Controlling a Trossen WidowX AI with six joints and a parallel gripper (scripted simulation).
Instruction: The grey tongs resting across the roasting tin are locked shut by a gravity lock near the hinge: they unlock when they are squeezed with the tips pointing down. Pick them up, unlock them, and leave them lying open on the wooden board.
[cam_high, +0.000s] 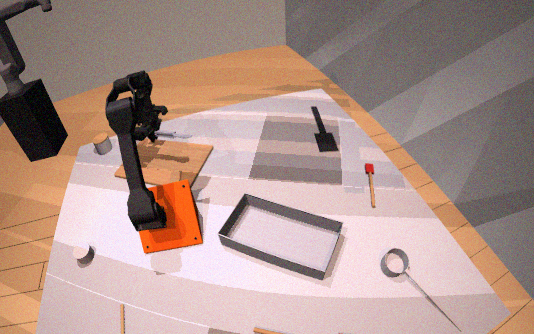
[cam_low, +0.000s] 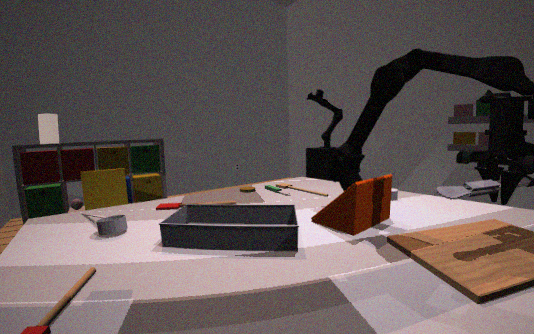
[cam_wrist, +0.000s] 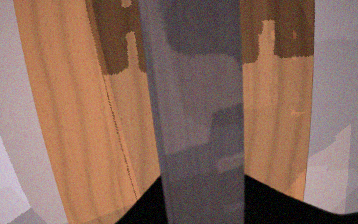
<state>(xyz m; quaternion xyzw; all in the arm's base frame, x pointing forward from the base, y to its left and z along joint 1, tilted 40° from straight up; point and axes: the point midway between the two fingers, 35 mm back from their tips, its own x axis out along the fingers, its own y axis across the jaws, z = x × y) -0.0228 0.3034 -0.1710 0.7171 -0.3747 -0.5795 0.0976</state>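
The wooden board lies 100 mm below my gripper tip. The rest, counted from my gripper tip: roasting tin 370 mm ahead, 440 mm to the right, 80 mm below; then black spatula 660 mm ahead, 30 mm to the left, 100 mm below.
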